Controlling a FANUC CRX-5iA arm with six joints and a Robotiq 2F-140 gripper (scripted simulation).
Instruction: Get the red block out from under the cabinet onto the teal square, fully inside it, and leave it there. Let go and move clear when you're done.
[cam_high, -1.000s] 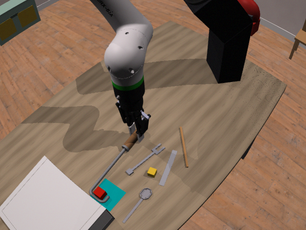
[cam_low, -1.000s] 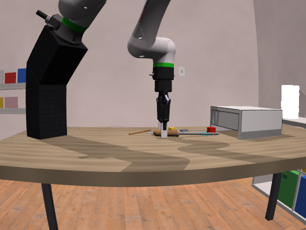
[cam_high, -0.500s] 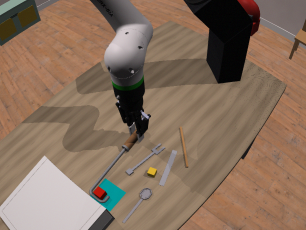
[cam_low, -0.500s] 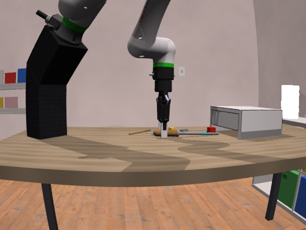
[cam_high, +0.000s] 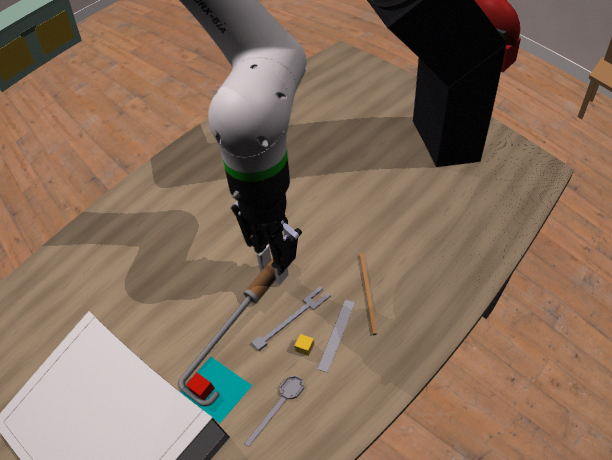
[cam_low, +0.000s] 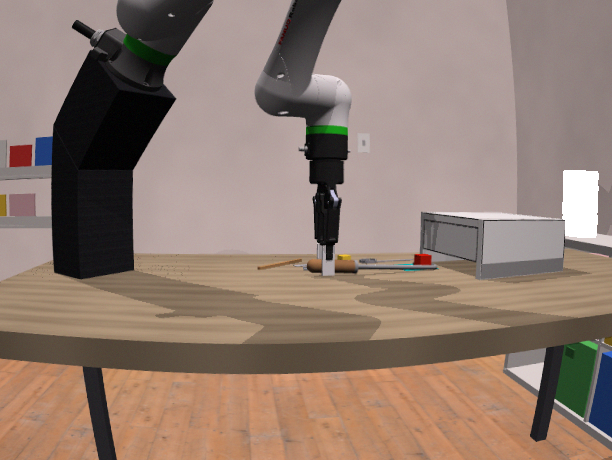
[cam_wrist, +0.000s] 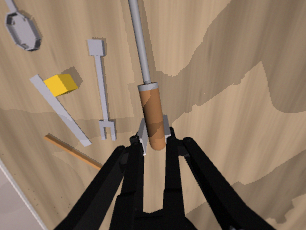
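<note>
The grey fork tool is 6 cm ahead of my hand, 8 cm to the left of it and 3 cm below it. Round my hand: wooden stick 6 cm behind, 17 cm to the left, 3 cm below; grey flat bar 4 cm ahead, 17 cm to the left, 4 cm below; yellow cube 10 cm ahead, 13 cm to the left, 3 cm below.
</note>
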